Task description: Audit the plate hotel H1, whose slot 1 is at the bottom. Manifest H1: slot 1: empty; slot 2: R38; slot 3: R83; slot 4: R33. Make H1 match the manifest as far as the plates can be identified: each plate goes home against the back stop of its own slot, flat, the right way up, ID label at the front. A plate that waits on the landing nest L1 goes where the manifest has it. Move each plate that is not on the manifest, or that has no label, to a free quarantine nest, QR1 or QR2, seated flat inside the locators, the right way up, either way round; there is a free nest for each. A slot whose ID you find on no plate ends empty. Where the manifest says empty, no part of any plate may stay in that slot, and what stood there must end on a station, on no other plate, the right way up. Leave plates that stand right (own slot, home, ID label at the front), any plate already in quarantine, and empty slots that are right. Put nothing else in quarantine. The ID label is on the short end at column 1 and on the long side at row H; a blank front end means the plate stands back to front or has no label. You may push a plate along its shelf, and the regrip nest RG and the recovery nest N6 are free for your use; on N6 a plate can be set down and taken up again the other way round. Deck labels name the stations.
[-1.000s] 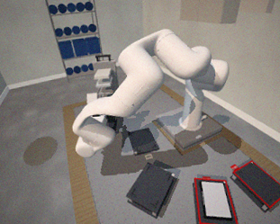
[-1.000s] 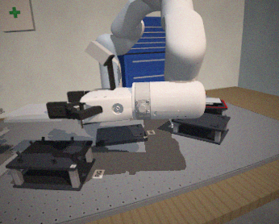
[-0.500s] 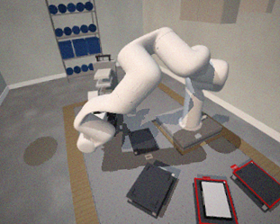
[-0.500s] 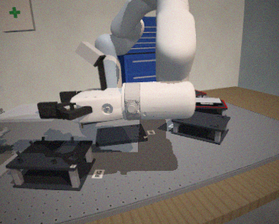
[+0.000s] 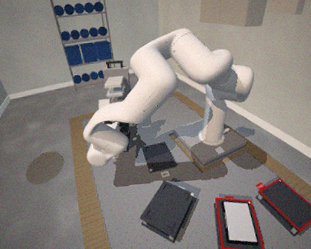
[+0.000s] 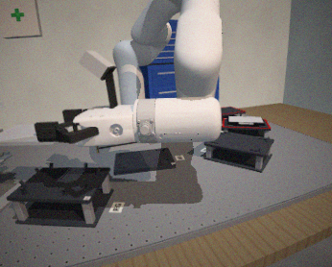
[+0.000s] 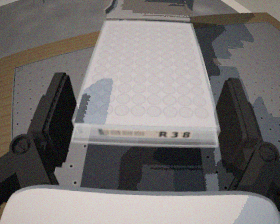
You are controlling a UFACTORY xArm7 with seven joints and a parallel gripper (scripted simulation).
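Now: hand 20 mm past the white well plate, 50 mm to the left of it and 20 mm above it. Also, from my hand: raised regrip nest RG: 20 mm to the right, 120 mm below; then plate labelled R83: 60 mm behind, 190 mm to the right, 30 mm above; then RG label: 30 mm ahead, 80 mm to the left, 180 mm below.
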